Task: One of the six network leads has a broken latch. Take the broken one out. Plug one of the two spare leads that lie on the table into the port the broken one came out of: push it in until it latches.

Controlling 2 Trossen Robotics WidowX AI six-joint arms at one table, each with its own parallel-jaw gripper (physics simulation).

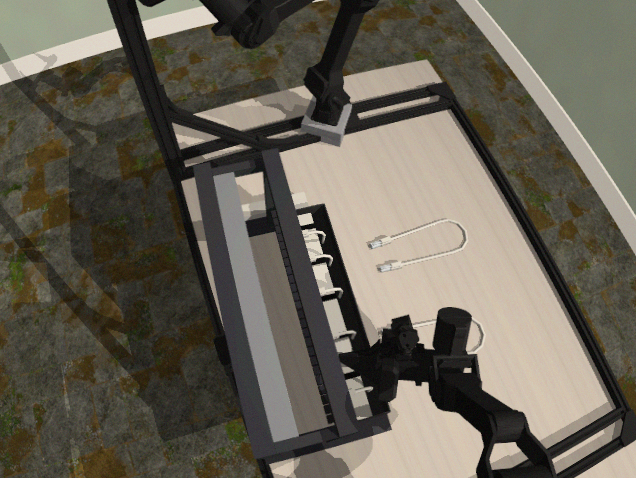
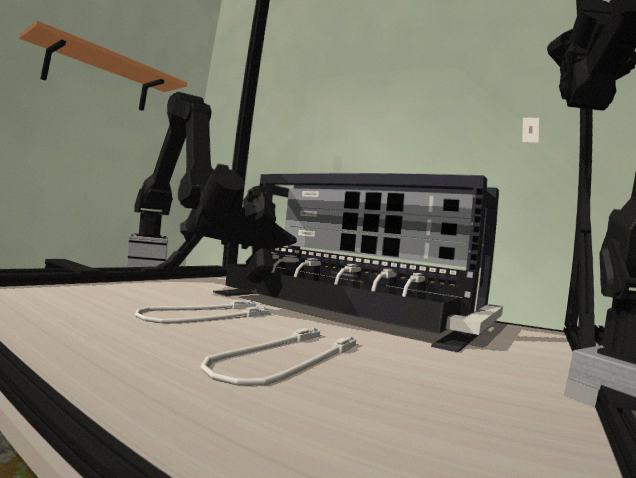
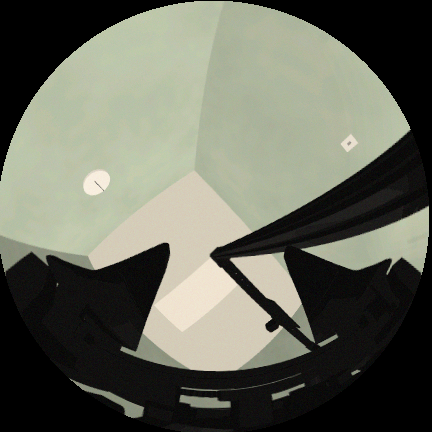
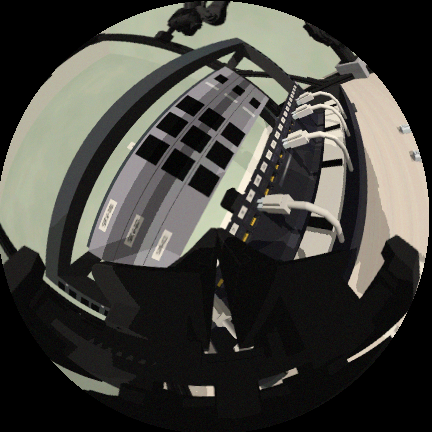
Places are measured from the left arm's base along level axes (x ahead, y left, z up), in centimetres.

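Pixels of known places: left gripper, fingertip midpoint: [image 3: 229,251]; right gripper, fingertip midpoint: [image 2: 295,241] [image 4: 215,233]; left arm's base, link origin: [image 1: 327,113]; right arm's base, link origin: [image 2: 149,236].
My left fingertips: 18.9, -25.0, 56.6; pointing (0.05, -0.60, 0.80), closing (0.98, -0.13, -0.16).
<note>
For each thing: its top centre in the pictures, then the offset to it from my left fingertips, as dx, dy, dz. "pt": a spot on its surface instead. Level surfaces: height alone.
- server rack, top centre: [image 4: 149,87] [image 1: 297,277] [image 2: 361,175] +31.1, +33.5, -35.4
- table, surface height: dz -61.6
- white lead, surface spot: [image 4: 219,318] pt +42.2, +47.7, -52.5
- cable tray, top centre: [image 4: 321,165] [image 2: 330,279] [image 1: 333,306] +27.2, +39.7, -55.2
The server rack [image 1: 288,228] [image 2: 373,179] [image 4: 120,109] stands on the table [image 1: 411,166] with a patch panel along its bottom. White leads are plugged into the panel [image 2: 351,267] [image 2: 387,273] [image 4: 273,203] [image 4: 296,139]. Two spare leads lie on the table: one [image 1: 375,244] [image 2: 307,335] in the open, the other [image 1: 481,332] [image 2: 245,303] partly under my right arm. My right gripper [image 1: 346,361] [image 2: 288,237] [image 4: 215,233] is shut, fingertips together at the panel's end beside the nearest leads. A bit of white lead [image 4: 219,318] shows below the fingers. My left gripper [image 3: 229,251] is open and empty, raised and pointing at the ceiling.
A black frame [image 1: 401,101] borders the table. The left arm's base [image 1: 326,125] stands at the table's far end. A cable tray [image 2: 363,303] runs along the rack's front. A small light block [image 2: 474,320] lies at the rack's right end.
</note>
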